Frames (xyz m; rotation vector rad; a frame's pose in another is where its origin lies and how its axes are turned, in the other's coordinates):
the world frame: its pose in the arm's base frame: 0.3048 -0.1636 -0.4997 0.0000 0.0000 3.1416
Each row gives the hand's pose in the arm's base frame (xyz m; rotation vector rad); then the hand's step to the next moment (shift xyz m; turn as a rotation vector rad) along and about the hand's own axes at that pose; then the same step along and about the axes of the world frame.
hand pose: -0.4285 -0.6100 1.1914 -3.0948 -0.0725 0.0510
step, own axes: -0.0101 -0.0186 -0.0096 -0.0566 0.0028 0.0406
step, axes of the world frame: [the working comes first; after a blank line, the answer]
step, axes of the arm's base frame: -0.0106 0.0177 0.0108 -0.0578 -0.0037 -0.0389

0.0106 -0.0177 0.0108 0.0578 0.0037 -0.0389
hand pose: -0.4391 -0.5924 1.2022 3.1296 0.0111 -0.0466
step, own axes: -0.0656 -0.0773 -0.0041 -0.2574 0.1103 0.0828
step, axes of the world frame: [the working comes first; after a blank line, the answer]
step, axes of the arm's base frame: -0.0660 0.0769 0.0052 -0.2589 -0.1130 -0.0738

0.0660 -0.0769 0.0052 0.2589 0.1130 -0.0738
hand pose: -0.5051 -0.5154 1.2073 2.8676 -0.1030 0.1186
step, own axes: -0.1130 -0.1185 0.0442 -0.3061 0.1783 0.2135
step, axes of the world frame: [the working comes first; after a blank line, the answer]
step, axes of the arm's base frame: -0.0995 0.1087 -0.0839 -0.3036 -0.2107 -0.1859

0.0995 -0.1087 -0.0839 0.3036 0.2107 -0.1859
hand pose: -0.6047 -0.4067 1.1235 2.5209 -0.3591 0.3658
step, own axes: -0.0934 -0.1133 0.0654 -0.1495 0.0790 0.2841
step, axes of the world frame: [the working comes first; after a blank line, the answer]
step, axes of the arm's base frame: -0.0375 0.0708 -0.1393 -0.1130 -0.1979 -0.2395

0.0375 -0.0708 -0.1393 0.1130 0.1979 -0.2395
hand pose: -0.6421 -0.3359 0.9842 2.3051 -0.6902 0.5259
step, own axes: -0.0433 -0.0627 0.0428 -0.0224 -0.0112 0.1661
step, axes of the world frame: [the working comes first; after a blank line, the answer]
step, axes of the arm's base frame: 0.0116 0.0247 -0.0830 0.0191 -0.1006 -0.1331

-0.0116 -0.0247 -0.0830 -0.0191 0.1006 -0.1331
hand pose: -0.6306 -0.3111 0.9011 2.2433 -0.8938 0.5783
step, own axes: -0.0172 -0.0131 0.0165 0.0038 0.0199 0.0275
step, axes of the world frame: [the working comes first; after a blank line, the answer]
step, axes of the arm's base frame: 0.0005 0.0033 -0.0270 -0.0076 -0.0321 -0.0088

-0.0005 -0.0033 -0.0270 0.0076 0.0321 -0.0088
